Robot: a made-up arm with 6 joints. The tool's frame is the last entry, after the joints. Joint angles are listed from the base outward. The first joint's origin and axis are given. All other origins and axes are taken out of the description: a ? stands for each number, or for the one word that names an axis. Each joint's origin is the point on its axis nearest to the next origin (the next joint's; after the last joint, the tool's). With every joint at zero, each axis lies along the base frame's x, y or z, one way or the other. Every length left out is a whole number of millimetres.
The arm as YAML. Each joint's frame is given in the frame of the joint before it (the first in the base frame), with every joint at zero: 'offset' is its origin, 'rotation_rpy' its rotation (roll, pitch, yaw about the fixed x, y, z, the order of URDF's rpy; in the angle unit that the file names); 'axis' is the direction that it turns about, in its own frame. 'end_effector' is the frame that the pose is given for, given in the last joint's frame.
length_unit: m
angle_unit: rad
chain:
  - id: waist
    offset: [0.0, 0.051, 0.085]
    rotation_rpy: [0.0, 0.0, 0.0]
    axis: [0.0, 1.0, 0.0]
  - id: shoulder
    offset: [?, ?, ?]
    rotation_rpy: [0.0, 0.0, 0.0]
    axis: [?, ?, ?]
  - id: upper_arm
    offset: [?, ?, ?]
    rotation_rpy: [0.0, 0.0, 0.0]
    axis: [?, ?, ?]
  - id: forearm
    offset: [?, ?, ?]
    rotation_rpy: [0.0, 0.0, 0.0]
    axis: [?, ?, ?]
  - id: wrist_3
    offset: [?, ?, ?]
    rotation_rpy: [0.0, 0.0, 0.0]
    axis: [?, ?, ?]
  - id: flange
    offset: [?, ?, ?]
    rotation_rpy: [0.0, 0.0, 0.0]
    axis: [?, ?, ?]
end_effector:
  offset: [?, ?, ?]
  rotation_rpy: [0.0, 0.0, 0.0]
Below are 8 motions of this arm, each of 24 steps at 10 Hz.
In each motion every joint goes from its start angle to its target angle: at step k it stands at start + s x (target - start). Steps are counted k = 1, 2, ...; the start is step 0. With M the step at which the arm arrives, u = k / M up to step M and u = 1 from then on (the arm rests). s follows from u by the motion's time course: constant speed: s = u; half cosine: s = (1 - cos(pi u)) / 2; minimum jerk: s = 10 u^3 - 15 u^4 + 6 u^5.
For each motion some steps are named. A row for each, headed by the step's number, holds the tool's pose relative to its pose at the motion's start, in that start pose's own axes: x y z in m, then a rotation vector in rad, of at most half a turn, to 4 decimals.
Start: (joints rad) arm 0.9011 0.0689 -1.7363 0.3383 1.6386 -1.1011
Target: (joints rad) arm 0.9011 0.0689 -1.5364 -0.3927 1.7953 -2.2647
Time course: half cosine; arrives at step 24
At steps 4, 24:
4: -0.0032 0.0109 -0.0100 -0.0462 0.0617 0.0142
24: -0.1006 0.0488 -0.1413 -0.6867 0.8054 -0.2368

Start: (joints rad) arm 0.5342 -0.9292 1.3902 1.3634 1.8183 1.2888
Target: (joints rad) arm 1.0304 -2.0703 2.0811 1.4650 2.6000 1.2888
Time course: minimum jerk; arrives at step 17
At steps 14, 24:
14: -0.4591 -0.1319 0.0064 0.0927 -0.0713 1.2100
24: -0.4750 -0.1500 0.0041 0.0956 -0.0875 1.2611

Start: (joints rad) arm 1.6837 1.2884 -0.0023 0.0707 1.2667 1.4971
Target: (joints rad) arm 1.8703 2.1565 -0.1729 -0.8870 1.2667 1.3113
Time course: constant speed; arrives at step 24
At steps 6, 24:
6: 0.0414 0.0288 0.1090 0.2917 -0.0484 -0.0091
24: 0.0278 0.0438 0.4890 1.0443 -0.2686 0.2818

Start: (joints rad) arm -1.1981 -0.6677 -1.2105 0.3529 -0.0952 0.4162
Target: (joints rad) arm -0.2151 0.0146 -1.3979 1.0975 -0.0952 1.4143
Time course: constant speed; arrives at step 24
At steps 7, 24:
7: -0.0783 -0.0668 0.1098 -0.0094 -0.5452 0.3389
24: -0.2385 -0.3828 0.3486 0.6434 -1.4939 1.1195

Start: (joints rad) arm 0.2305 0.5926 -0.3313 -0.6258 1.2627 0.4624
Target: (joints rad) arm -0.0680 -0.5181 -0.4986 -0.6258 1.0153 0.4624
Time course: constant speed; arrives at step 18
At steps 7, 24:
7: 0.1091 -0.2011 -0.1675 0.2319 0.3379 -0.3963
24: 0.0599 -0.4944 -0.4462 0.6466 0.7615 -1.0874

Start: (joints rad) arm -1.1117 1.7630 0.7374 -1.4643 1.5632 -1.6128
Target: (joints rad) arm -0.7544 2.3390 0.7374 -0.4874 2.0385 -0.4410
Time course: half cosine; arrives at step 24
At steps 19, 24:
19: -0.3487 -0.3291 -0.2539 0.7783 -0.9974 -1.3215
24: -0.3908 -0.3295 -0.3174 0.8122 -1.0393 -1.5189

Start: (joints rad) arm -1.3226 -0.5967 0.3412 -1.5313 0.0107 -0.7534
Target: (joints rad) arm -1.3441 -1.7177 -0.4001 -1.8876 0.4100 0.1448
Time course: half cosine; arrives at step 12
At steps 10, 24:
10: -0.2235 -0.4647 0.2839 1.2097 -0.5254 0.7079
24: -0.2257 -0.5080 0.2831 1.3147 -0.5619 0.7391

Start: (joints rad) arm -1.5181 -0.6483 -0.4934 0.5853 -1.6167 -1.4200
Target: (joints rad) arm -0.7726 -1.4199 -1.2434 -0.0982 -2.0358 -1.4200
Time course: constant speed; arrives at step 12
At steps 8, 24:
8: -0.3659 -0.2123 0.2767 0.1286 -0.7950 -0.6001
24: -0.5869 -0.0841 0.3299 -0.1660 -1.1997 -0.7181

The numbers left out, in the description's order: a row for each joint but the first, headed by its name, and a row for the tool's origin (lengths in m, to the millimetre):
shoulder: xyz -0.125 0.0 -0.457, axis 0.0 0.0 1.0
upper_arm: xyz -0.008 0.269 0.0, axis 0.0 0.0 1.0
forearm: xyz 0.064 0.084 0.0, axis 0.0 -1.0 0.0
wrist_3: xyz 0.195 0.0 0.109, axis -1.0 0.0 0.0
flange: xyz 0.0 0.154 -0.047, axis 0.0 -1.0 0.0
tool: xyz 0.143 0.0 0.009

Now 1 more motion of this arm.
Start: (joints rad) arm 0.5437 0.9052 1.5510 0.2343 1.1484 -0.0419
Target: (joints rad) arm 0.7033 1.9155 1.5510 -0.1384 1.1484 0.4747
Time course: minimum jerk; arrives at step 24
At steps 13, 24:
13: -0.1816 0.1114 0.3858 0.1482 -0.7686 0.3390
24: -0.4364 0.1259 0.5517 0.2094 -1.3460 0.5703

